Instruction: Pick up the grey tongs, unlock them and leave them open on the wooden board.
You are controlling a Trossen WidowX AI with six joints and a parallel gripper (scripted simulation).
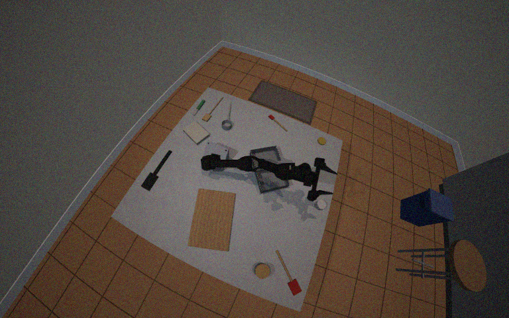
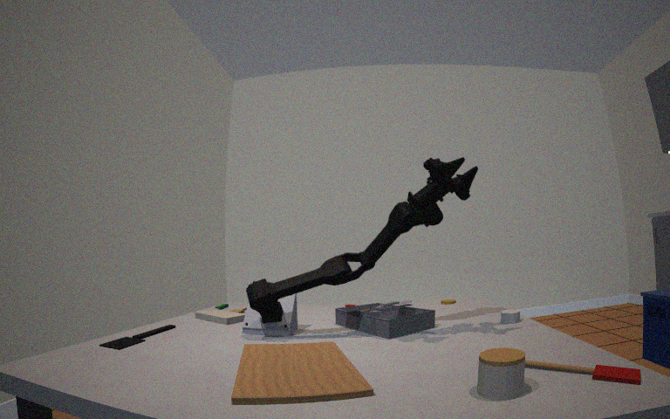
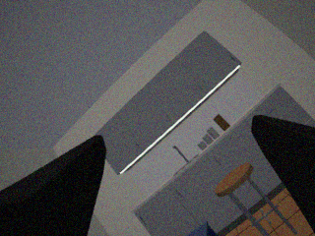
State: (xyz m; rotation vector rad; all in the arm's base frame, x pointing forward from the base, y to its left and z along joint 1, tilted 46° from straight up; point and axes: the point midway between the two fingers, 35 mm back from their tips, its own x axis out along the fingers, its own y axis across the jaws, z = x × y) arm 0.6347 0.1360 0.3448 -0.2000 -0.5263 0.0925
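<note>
Right now my gripper tip is 440 mm above the yellow lock, 300 mm past it and 190 mm to the right of it. The rest, counted from my gripper tip: red spatula: 500 mm below, 420 mm to the right, 30 mm ahead; roasting tin: 470 mm below, 250 mm behind, 220 mm to the left; white cylinder: 480 mm below, 160 mm ahead, 70 mm to the left.
</note>
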